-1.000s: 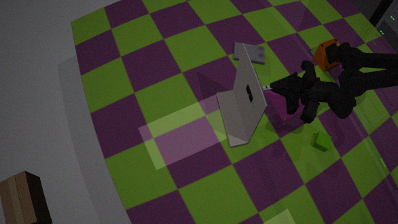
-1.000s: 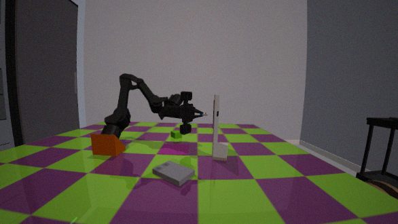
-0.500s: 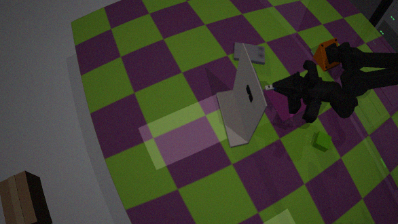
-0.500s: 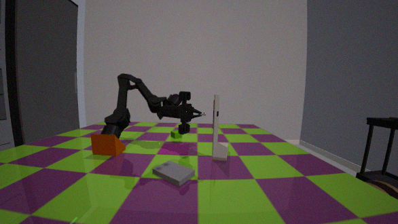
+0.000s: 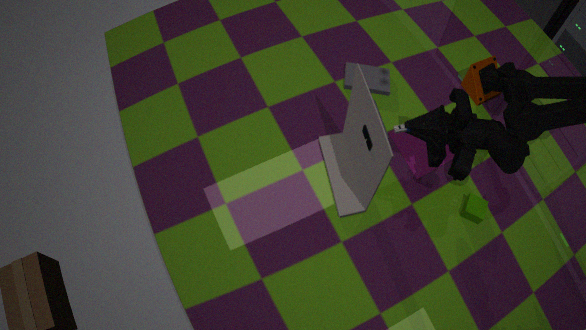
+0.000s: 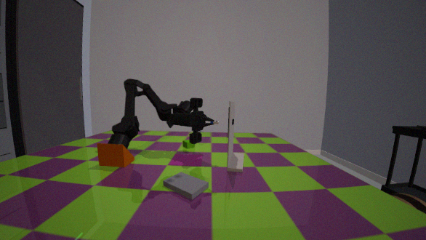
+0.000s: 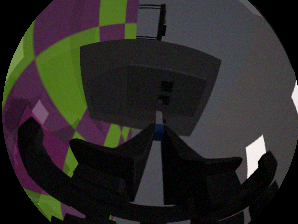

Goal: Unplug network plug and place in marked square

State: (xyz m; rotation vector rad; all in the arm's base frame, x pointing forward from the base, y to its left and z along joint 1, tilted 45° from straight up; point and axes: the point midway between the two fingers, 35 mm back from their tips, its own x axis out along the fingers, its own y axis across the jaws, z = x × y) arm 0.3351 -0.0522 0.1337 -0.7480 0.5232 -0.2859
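The magenta marked square is 15 cm below my gripper tip and 10 cm behind it. Round my gripper tip: flat grey block (20 cm to the right, 15 cm below, 9 cm behind); upright panel (8 cm ahead, 5 cm below, 2 cm to the right); network plug (right at my gripper tip).
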